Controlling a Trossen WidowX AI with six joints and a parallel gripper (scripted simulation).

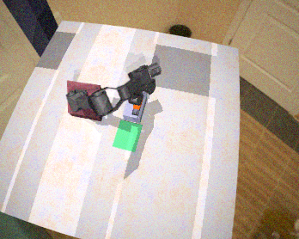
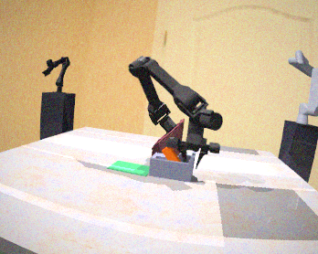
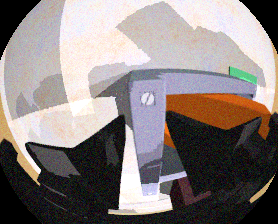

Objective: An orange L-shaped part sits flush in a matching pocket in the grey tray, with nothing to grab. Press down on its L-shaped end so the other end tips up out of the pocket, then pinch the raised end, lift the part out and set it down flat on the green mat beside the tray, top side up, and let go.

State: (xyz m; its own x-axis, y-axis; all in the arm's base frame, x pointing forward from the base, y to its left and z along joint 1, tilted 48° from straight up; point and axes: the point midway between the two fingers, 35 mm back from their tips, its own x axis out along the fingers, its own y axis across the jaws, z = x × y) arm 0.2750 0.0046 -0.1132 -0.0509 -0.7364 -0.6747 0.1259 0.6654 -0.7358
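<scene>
Now: gripper tip 5 cm to the left of the orange L-shaped part, 1 cm below it and 1 cm past it. The rest, counted from my gripper tip: green mat (22 cm to the right, 5 cm below, 3 cm behind).
</scene>
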